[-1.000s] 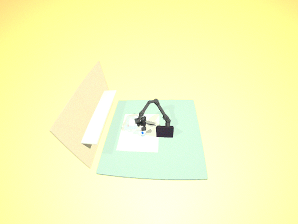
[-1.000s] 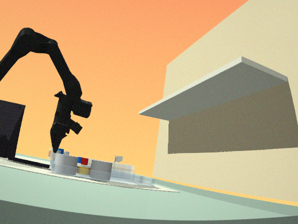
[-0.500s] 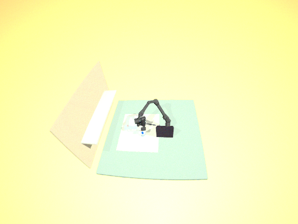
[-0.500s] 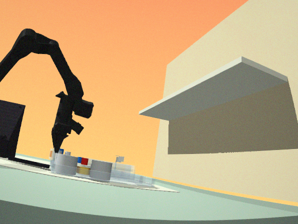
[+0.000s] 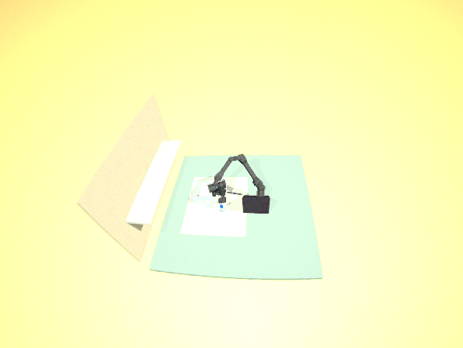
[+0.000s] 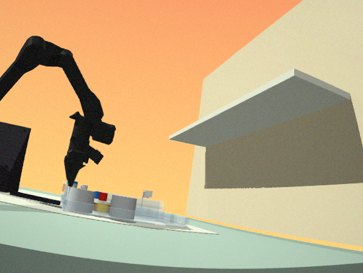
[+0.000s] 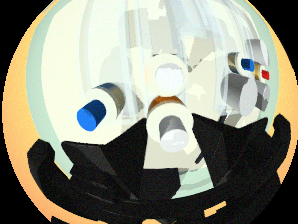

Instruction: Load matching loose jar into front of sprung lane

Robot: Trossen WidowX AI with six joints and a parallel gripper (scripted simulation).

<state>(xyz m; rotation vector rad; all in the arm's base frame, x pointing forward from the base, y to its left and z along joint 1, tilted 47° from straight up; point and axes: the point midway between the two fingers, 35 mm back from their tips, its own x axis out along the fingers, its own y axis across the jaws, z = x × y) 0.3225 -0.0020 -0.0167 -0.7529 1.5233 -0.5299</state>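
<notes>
The clear pusher lane is 160 mm ahead of my gripper tip and 30 mm below it. Round my gripper tip: shelf 520 mm ahead, 40 mm to the left, 320 mm above.
</notes>
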